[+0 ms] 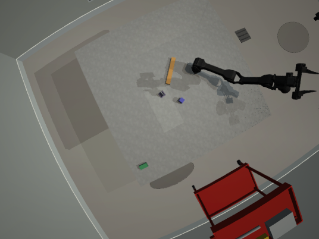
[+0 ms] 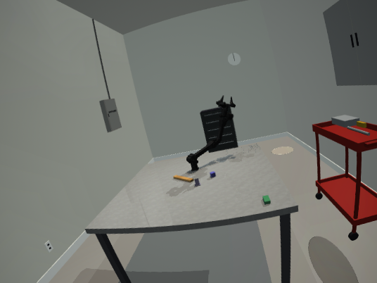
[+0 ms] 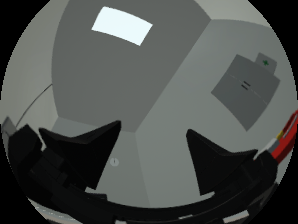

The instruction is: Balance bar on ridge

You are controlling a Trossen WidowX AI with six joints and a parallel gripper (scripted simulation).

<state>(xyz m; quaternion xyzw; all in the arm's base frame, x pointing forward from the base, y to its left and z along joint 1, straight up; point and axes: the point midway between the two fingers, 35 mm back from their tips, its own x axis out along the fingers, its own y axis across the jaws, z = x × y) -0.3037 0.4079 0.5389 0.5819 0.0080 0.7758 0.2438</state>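
Now: the orange bar 510 mm ahead of my gripper tip, 500 mm to the right of it and 560 mm below it. From my gripper tip the other things lie so: blue cube 540 mm ahead, 250 mm to the right, 550 mm below; then green block 1050 mm ahead, 80 mm to the left, 560 mm below.
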